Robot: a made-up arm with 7 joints. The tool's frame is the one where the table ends. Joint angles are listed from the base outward.
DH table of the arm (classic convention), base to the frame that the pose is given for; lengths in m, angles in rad. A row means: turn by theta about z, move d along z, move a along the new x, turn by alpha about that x. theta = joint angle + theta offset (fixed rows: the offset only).
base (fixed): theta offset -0.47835  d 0  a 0.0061  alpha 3.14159
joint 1: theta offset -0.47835  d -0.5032  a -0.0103  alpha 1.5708
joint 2: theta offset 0  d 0.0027  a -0.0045  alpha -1.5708
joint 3: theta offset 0  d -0.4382  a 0.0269  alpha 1.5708
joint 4: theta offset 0  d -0.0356  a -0.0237  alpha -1.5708
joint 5: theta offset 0  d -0.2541  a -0.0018  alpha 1.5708
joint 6: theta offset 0  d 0.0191  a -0.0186  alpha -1.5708
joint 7: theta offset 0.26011  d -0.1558  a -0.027  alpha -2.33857
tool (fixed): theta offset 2.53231  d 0.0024  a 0  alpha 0
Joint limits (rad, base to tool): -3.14..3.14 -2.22..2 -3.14..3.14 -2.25..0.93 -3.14..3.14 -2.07..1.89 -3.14..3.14
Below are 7 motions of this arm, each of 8 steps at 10 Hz.
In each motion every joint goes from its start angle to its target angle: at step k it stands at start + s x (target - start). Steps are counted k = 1, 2, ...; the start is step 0. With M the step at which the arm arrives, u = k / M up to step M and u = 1 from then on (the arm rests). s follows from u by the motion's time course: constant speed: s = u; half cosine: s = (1 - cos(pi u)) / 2; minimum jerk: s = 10 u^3 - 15 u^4 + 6 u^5.
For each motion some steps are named. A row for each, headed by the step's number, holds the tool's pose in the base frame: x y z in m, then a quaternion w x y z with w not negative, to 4 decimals.
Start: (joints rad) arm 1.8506 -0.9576 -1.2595 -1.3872 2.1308 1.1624 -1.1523
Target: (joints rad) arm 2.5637 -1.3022 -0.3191 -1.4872 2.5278 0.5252 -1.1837
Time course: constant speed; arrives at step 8
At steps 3, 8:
3: -0.0694 0.5449 0.5679 0.0238 0.6185 0.4717 -0.6281
8: 0.3251 0.4150 0.2735 0.1116 0.8825 0.0302 -0.4559

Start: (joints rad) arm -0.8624 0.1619 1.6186 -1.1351 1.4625 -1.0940 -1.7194
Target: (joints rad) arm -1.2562 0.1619 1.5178 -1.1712 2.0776 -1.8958 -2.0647
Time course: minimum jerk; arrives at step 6
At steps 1, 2, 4, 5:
1: -0.0737 0.3174 1.0024 0.5137 -0.5633 0.2413 0.6006
2: -0.0762 0.2997 1.0069 0.5454 -0.5444 0.2571 0.5831
4: -0.0804 0.2269 1.0284 0.6586 -0.4151 0.2920 0.5556
5: -0.0802 0.2013 1.0337 0.6879 -0.3572 0.2994 0.5564

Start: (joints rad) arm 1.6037 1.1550 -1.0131 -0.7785 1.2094 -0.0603 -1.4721
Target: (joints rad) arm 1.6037 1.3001 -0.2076 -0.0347 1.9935 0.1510 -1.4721
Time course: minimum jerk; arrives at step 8
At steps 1, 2, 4, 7, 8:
1: -0.2547 -0.5653 0.9303 0.5052 -0.1068 -0.7203 0.4631
2: -0.2291 -0.5907 0.9350 0.5527 -0.0627 -0.7145 0.4244
4: -0.1205 -0.7032 0.8971 0.7415 0.1148 -0.6262 0.2118
7: -0.0505 -0.8049 0.7499 0.8781 0.2665 -0.3891 -0.0813
8: -0.0499 -0.8072 0.7440 0.8803 0.2702 -0.3792 -0.0908

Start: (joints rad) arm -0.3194 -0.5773 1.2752 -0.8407 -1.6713 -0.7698 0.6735
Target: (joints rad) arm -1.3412 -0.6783 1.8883 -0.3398 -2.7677 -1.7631 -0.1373
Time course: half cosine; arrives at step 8
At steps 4, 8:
4: -0.4350 -0.3655 0.9447 0.5243 0.2413 0.5871 -0.5677
8: -0.0850 -0.5094 0.9227 0.7515 0.0564 0.6525 -0.0789

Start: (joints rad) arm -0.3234 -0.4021 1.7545 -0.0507 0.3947 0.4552 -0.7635
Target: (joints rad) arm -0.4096 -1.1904 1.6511 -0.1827 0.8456 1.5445 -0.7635
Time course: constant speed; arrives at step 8
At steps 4, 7, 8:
4: -0.6060 -0.2743 0.9999 0.3917 0.0758 -0.8984 0.1839
7: -0.6785 -0.3345 0.7278 0.1256 0.1817 -0.9745 0.0383
8: -0.6789 -0.3419 0.6355 0.0267 0.2151 -0.9762 -0.0056

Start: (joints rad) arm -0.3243 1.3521 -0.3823 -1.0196 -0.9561 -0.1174 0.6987
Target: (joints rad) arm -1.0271 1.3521 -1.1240 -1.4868 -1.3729 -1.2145 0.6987
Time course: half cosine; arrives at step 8
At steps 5, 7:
5: 0.5102 0.0274 0.6670 0.2121 -0.5098 0.7861 -0.2780
7: 0.4657 0.1291 0.5459 0.2202 -0.5459 0.8084 0.0019

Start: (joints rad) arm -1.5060 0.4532 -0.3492 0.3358 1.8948 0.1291 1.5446
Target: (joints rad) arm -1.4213 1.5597 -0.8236 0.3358 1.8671 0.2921 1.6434
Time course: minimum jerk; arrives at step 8
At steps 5, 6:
5: 0.0524 0.8225 0.5912 0.4760 -0.6920 0.1265 0.5278
6: 0.0543 0.8240 0.4350 0.4068 -0.7085 0.2047 0.5391

